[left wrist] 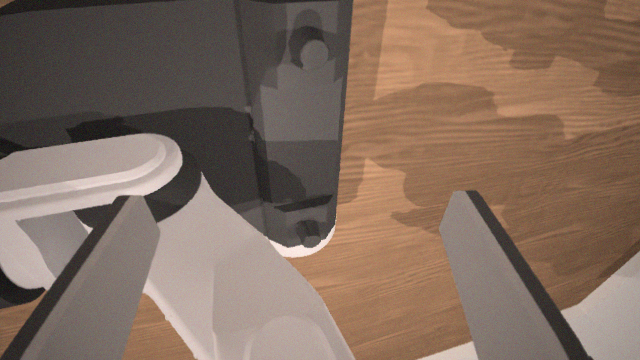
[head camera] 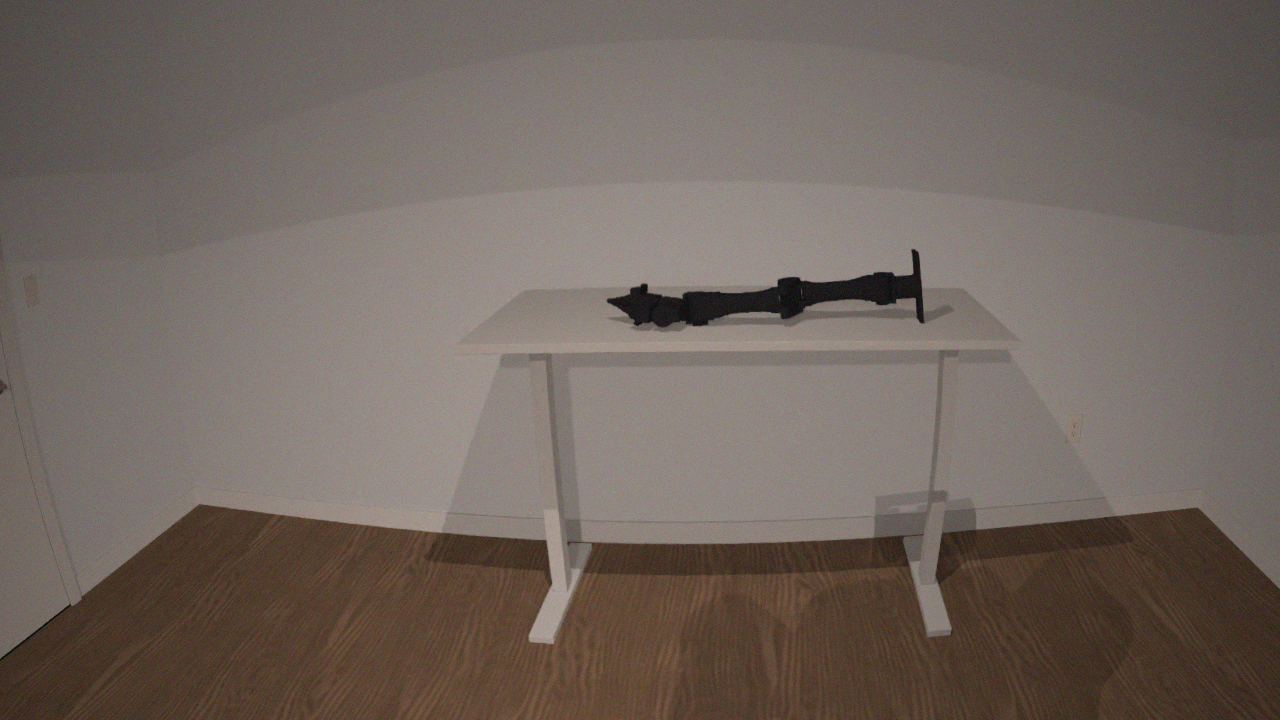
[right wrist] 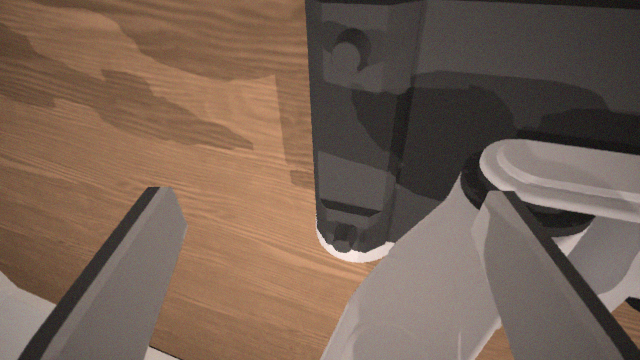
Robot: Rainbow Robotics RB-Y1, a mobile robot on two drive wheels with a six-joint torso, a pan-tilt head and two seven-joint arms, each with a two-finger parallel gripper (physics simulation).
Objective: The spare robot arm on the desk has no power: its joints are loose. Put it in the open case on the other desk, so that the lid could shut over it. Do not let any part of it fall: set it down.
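Frame: origin at the robot's base, x ahead, y left, z up, level; millimetres.
Where they show: left gripper, fingertip midpoint: (left wrist: 300, 212); right gripper, fingertip midpoint: (right wrist: 329, 208).
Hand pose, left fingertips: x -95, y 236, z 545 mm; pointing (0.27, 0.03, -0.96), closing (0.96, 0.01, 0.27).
Note:
After its pixels a point has its place.
The black spare robot arm (head camera: 742, 302) lies stretched out across the white desk (head camera: 554, 331) {z 950, x 2240, y 293 mm} in the head camera view. Its pointed end is at the left and its flat base plate (head camera: 917, 286) {z 1056, x 2195, y -702 mm} stands upright near the desk's right end. The open case and the other desk do not show in these views. My left gripper (left wrist: 300, 212) {z 545, x -95, y 236 mm} is open and empty, over the floor beside my own base. My right gripper (right wrist: 329, 208) {z 549, x -73, y -236 mm} is open and empty, over the floor on the other side of my base. Both are well away from the desk.
The desk stands in front of a pale wall (head camera: 358, 376) {z 637, x 3007, y 1179 mm}, on two legs with long feet (head camera: 559, 600) (head camera: 930, 604) on the wood floor (head camera: 358, 608) {z 0, x 2298, y 1081 mm}. A door (head camera: 22, 501) {z 487, x 1951, y 2364 mm} is at the far left. My dark base (left wrist: 125, 65) {z 169, x -224, y 157 mm} (right wrist: 525, 45) {z 169, x -201, y -182 mm} shows in both wrist views.

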